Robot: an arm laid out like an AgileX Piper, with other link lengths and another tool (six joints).
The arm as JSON. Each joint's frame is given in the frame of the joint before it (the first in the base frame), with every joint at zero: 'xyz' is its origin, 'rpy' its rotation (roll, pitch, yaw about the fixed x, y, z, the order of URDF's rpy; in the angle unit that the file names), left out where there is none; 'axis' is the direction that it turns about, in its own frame. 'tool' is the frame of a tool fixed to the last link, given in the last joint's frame.
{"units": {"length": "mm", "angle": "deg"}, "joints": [
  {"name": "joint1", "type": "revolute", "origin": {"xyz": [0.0, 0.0, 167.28], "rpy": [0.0, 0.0, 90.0]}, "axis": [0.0, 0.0, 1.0]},
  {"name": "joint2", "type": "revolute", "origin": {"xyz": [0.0, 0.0, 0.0], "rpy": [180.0, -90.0, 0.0]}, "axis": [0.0, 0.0, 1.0]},
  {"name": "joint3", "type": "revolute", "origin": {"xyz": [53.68, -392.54, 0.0]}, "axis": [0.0, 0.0, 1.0]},
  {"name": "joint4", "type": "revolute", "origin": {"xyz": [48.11, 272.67, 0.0], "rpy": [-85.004, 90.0, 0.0]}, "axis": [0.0, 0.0, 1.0]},
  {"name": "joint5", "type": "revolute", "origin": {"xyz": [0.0, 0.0, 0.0], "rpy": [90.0, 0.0, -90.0]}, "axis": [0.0, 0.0, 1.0]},
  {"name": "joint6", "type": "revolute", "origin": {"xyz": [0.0, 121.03, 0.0], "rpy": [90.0, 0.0, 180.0]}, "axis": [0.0, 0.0, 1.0]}
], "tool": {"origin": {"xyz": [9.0, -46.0, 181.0], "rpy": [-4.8, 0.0, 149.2]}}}
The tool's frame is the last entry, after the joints.
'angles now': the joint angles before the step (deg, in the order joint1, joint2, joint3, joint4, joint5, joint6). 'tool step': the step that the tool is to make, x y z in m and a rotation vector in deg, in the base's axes. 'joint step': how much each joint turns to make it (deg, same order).
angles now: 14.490, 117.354, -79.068, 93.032, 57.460, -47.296
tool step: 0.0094, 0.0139, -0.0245, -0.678, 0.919, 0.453
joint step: 1.282, 3.585, -2.348, 0.263, -0.908, -0.266
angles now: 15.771, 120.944, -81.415, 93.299, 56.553, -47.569
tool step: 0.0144, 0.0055, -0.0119, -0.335, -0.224, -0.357
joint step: 0.357, 2.511, -2.638, 0.117, -0.805, -0.053
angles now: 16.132, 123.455, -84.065, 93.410, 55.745, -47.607
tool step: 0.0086, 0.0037, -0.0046, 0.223, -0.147, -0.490
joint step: 0.229, 1.305, -1.351, 0.679, -0.485, -0.230
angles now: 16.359, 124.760, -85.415, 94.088, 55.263, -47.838
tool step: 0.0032, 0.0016, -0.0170, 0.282, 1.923, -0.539
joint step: 0.024, 1.852, -0.191, 0.916, 0.000, 0.128
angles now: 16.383, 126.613, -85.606, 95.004, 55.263, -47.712
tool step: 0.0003, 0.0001, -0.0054, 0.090, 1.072, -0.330
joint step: -0.002, 0.496, -0.011, 0.151, -0.081, 0.625
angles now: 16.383, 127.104, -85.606, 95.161, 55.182, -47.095
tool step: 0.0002, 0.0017, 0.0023, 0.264, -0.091, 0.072
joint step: 0.097, 0.003, -0.237, 0.141, 0.107, 0.100
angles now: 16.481, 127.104, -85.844, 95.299, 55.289, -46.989
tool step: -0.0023, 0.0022, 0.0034, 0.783, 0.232, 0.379
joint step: -0.001, -0.004, 0.002, 0.380, 0.786, 0.094
